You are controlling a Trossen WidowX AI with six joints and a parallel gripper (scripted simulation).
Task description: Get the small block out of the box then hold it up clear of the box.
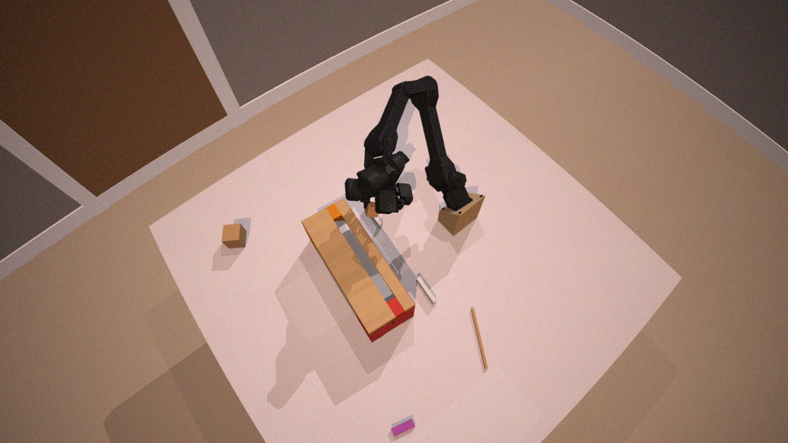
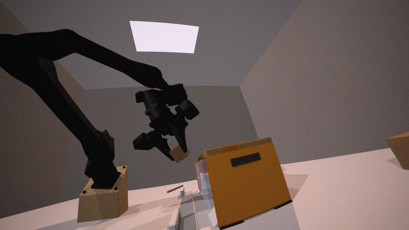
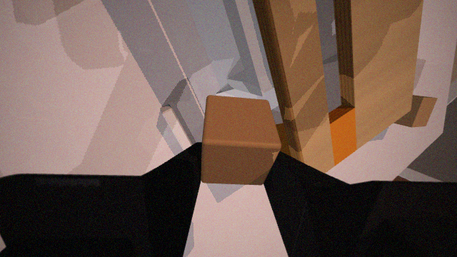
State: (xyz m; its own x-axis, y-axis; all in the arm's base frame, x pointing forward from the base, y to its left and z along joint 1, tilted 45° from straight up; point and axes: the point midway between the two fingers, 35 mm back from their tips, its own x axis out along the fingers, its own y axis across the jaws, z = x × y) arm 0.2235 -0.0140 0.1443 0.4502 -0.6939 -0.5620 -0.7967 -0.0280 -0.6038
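Right now the block is 1 cm to the left of my gripper tip and 1 cm above it. Also, from my gripper tip: thin wooden stick 7 cm behind, 47 cm to the left, 13 cm below; wooden box 8 cm ahead, 12 cm to the left, 7 cm below.
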